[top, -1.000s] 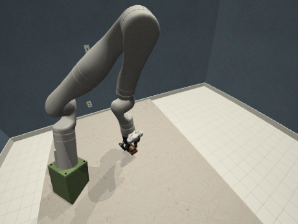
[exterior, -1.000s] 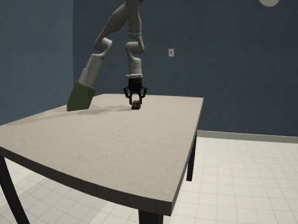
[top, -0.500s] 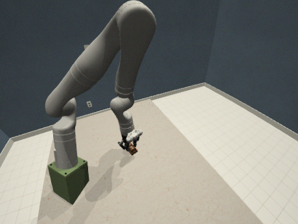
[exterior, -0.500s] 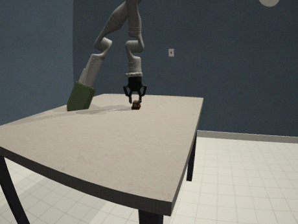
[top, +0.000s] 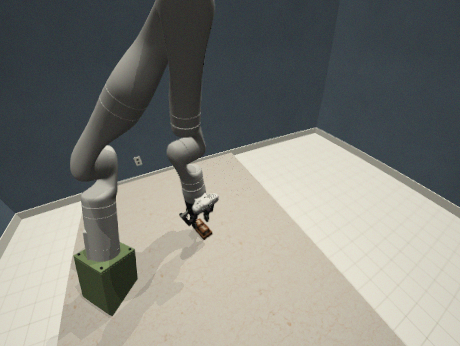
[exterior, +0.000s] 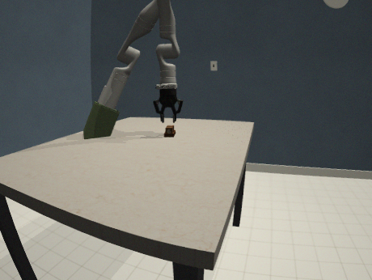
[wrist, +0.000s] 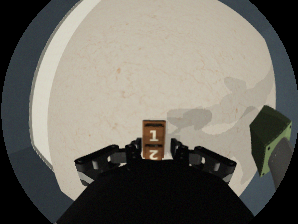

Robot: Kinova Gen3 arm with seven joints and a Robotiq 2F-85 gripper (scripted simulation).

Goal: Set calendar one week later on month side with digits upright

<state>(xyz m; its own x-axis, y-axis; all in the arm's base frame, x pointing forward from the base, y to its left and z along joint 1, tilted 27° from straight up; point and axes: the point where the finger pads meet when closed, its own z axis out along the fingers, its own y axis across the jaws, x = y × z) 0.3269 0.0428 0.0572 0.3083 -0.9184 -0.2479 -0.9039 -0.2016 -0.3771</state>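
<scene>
The brown digit cube lies 1 cm ahead of my hand, 1 cm to the right of it and 5 cm below it. Also, from my hand: brown calendar tray: 1 cm to the left, 7 cm below.
</scene>
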